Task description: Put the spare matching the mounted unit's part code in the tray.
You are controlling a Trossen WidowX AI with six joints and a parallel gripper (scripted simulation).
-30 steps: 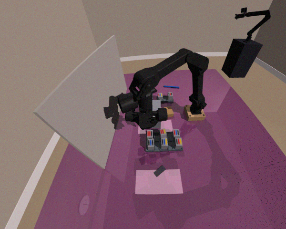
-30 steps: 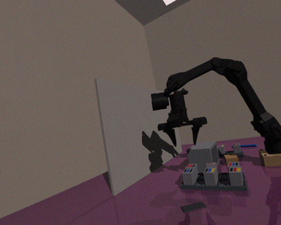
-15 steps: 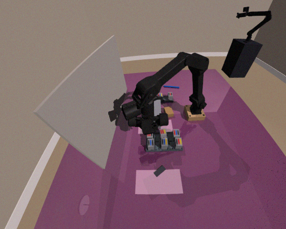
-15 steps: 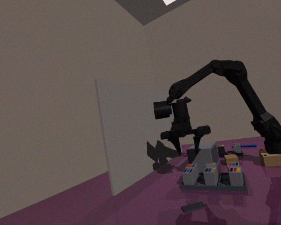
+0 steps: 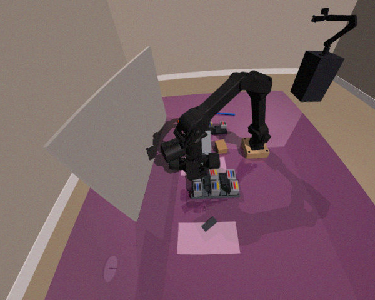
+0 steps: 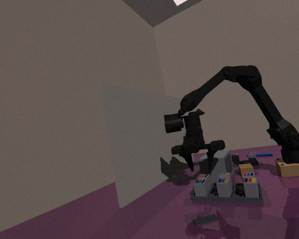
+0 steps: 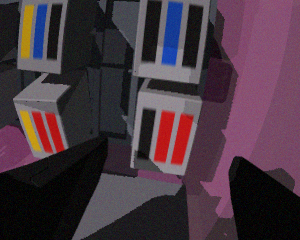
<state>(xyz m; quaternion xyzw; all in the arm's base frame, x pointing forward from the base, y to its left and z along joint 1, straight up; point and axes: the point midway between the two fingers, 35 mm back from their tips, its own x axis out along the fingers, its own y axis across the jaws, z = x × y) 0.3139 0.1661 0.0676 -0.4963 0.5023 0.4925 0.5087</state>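
My gripper tip is 30 mm above the grey spare. From my gripper tip the other things lie so: small brown box (140 mm behind, 190 mm to the right, 60 mm below); mounted unit (30 mm behind, 140 mm to the right, 20 mm below); dark rack (80 mm behind, 30 mm to the left, 60 mm below).
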